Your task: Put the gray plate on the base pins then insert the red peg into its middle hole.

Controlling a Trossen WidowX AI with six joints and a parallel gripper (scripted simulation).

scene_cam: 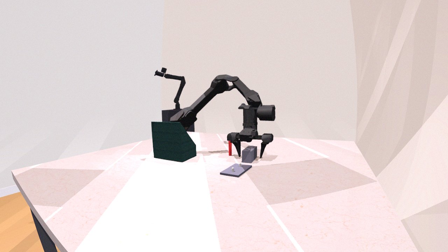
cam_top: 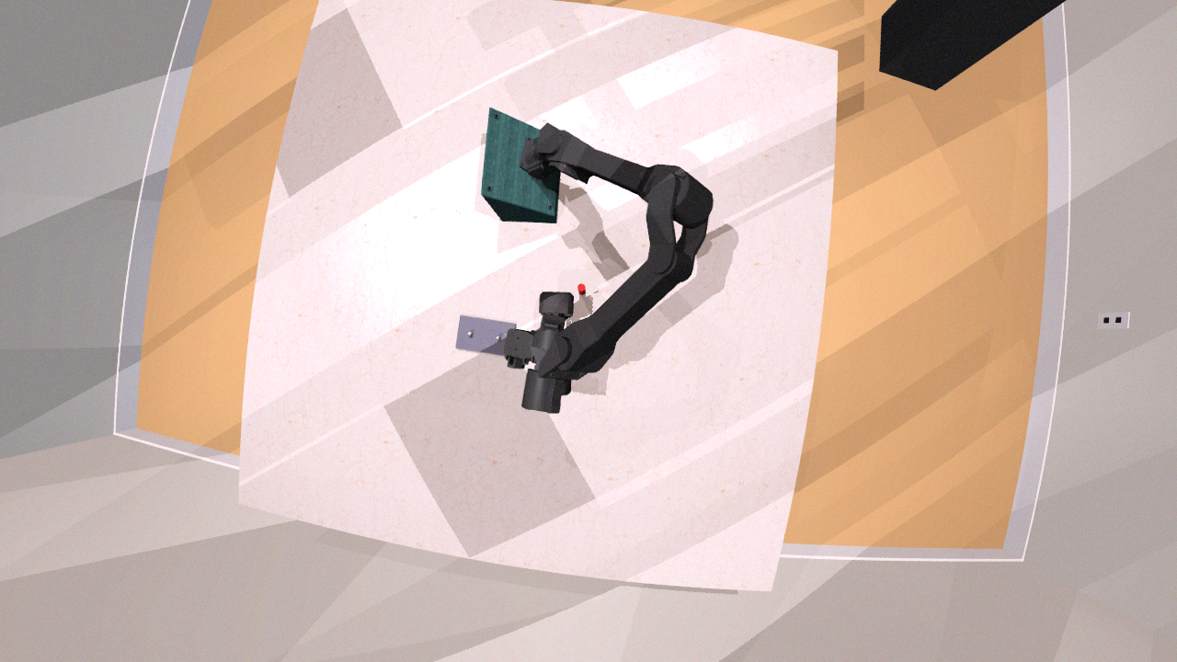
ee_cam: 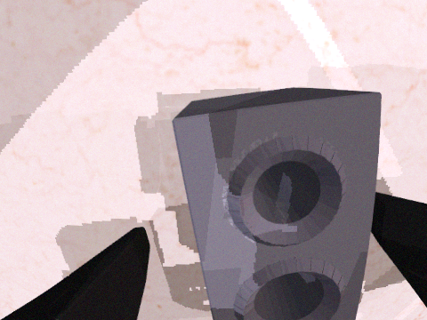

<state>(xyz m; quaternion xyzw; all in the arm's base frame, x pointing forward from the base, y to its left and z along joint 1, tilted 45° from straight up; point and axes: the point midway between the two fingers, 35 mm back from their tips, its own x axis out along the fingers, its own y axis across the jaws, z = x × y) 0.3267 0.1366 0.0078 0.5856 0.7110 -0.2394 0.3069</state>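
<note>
Now: gripper tip 15 cm to the left of the flat base and 2 cm short of it. Round my gripper tip: gray plate: 3 cm above; red peg: 11 cm behind, 3 cm to the left, 3 cm above.
</note>
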